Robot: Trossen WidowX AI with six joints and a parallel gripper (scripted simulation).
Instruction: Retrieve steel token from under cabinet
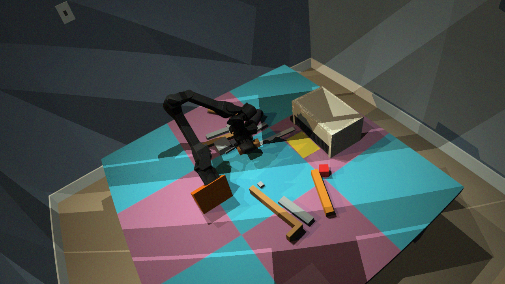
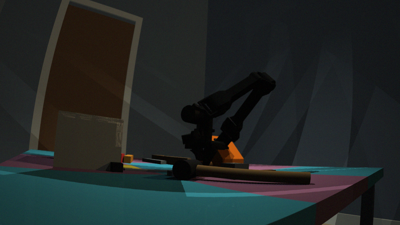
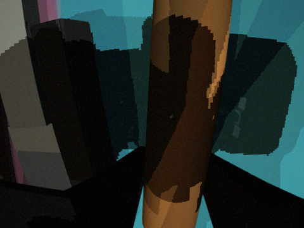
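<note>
The screwdriver lies 1 cm behind my gripper tip and 5 cm to the left of it. The rest, counted from my gripper tip: long wooden stick (3 cm behind, 14 cm to the left); then small grey cube (6 cm behind, 22 cm to the right); then grey block (7 cm behind, 9 cm to the left, 1 cm above).
</note>
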